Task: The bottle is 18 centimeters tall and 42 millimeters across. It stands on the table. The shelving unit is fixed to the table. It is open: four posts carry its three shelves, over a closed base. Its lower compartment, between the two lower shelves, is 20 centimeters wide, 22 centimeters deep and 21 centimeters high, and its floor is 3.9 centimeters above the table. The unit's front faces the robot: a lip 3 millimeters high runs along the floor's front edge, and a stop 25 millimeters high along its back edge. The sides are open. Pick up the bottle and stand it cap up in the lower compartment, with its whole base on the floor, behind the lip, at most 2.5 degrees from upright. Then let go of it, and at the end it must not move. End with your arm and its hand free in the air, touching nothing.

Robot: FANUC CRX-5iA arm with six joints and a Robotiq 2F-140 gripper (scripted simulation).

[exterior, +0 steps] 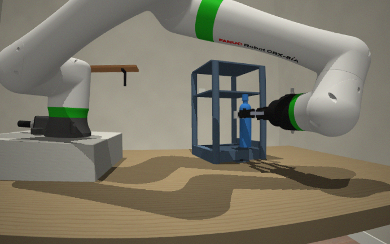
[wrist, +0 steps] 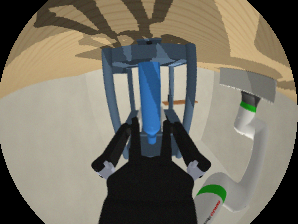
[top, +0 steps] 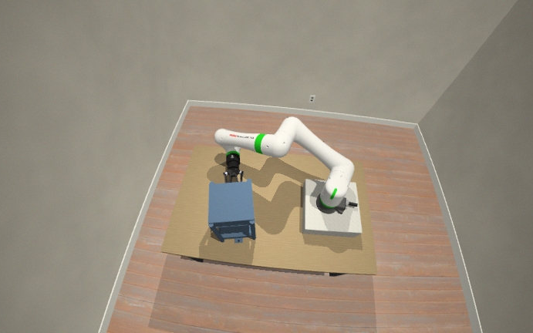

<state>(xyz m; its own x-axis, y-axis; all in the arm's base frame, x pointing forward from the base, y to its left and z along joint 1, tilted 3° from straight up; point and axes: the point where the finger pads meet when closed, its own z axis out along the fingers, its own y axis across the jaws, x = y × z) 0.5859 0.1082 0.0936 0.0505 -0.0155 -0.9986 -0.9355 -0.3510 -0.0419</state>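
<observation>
My gripper is now 5 cm past the shelving unit, 13 cm to the right of it and 1 cm below it. Round my hand: blue bottle: 1 cm above.
</observation>
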